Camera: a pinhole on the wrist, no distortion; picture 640 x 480 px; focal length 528.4 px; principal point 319.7 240.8 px. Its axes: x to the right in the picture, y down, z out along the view. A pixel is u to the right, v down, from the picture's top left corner.
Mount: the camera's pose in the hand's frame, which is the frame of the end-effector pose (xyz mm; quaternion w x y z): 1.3 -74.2 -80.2 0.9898 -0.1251 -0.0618 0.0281
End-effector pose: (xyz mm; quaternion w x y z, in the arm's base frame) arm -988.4 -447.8 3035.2 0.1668 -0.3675 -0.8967 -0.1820
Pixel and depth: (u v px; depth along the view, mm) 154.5 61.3 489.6
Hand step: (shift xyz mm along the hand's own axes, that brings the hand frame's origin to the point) -207.0 -126.4 414.5
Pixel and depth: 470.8 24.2 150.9
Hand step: 27.0 -94.1 85.3
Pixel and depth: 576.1 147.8 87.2
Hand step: 32.6 -64.7 12.3
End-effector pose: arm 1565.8 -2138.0 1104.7 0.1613 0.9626 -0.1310 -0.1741
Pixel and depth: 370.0 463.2 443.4
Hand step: -21.7 217.6 303.9
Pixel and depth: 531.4 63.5 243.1
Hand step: 69.6 -86.8 185.1
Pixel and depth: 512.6 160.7 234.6
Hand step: 57.2 -45.2 164.1
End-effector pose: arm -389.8 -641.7 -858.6 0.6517 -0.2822 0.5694 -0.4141
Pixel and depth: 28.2 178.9 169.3
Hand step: -112.3 -58.7 76.7
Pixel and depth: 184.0 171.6 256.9
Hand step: -96.0 -48.7 167.5
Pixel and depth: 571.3 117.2 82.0
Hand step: 30.1 -70.0 7.9
